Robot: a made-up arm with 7 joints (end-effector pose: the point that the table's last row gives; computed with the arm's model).
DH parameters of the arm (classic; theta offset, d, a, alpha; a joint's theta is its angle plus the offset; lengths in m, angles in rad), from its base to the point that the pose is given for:
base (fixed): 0.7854 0 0.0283 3.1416
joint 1: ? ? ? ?
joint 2: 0 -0.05 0.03 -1.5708
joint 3: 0 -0.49 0.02 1.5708
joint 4: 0 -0.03 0 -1.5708
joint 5: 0 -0.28 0.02 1.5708
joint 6: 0 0.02 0.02 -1.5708
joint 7: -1.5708 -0.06 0 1.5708
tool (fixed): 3.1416 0 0 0
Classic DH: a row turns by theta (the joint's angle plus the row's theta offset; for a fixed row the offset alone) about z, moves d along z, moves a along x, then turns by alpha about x.
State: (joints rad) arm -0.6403 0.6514 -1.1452 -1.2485 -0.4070 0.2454 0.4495
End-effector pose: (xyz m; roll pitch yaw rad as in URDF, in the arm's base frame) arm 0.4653 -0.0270 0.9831 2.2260 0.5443 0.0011
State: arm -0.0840 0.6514 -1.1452 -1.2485 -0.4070 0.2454 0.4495
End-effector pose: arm 0.3733 -0.2550 0.9831 2.2260 0.5443 -0.5552
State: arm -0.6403 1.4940 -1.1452 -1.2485 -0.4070 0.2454 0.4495
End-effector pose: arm 0.7194 0.1623 0.5641 1.1823 1.0296 -0.7933
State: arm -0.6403 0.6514 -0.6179 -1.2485 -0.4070 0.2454 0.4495
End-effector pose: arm 0.3364 -0.0012 1.0501 2.0092 0.2956 -0.5112
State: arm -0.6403 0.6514 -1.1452 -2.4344 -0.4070 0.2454 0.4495
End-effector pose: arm 0.2693 -0.1108 0.6740 -2.8611 0.6651 0.0289
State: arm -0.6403 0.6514 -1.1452 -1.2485 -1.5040 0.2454 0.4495
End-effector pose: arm 0.4309 -0.0655 0.9525 2.4102 -0.3831 0.5988
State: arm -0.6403 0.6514 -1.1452 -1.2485 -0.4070 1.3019 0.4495
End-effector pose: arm 0.4418 0.0322 0.9798 1.2341 0.1081 -0.0722
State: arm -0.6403 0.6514 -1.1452 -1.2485 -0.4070 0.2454 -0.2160
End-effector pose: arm 0.4653 -0.0270 0.9831 2.3927 0.0856 0.5148
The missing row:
joint 1: 0.7854 -0.42 0.02 1.5708
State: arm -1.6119 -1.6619 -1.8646 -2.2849 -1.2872 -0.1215 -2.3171
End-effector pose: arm 0.3038 -0.2141 0.4867 2.2210 1.0698 1.5260
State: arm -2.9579 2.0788 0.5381 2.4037 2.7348 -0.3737 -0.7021
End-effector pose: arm -0.0589 0.2672 0.1088 1.5775 1.4743 -0.1067
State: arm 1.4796 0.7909 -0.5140 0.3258 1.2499 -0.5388 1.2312
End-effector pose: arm 0.0828 -0.6938 0.8634 2.2204 -0.4882 1.3927
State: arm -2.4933 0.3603 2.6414 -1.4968 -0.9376 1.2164 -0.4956
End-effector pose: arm -0.3769 0.2815 0.8300 1.3093 -1.2335 -0.9492
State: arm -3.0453 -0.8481 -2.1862 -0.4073 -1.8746 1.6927 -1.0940
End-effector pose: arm 0.4983 0.1434 0.9375 -1.4973 0.8812 -1.9066
